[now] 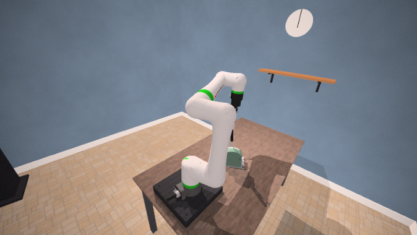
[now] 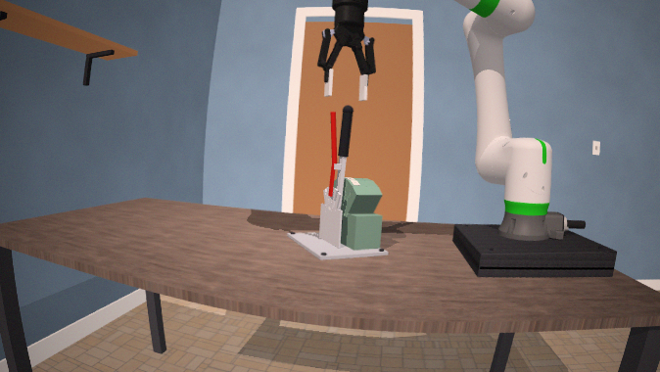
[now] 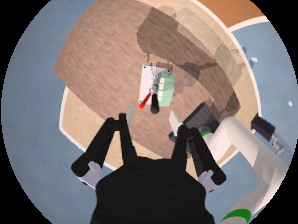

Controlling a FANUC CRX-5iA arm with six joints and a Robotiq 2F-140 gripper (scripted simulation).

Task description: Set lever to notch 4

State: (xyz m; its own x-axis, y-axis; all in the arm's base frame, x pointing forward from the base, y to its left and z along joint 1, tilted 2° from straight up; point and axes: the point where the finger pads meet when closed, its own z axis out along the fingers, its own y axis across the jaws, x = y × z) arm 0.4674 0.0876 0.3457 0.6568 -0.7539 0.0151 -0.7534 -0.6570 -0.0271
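The red bar is 2 cm ahead of my hand and 19 cm below it.
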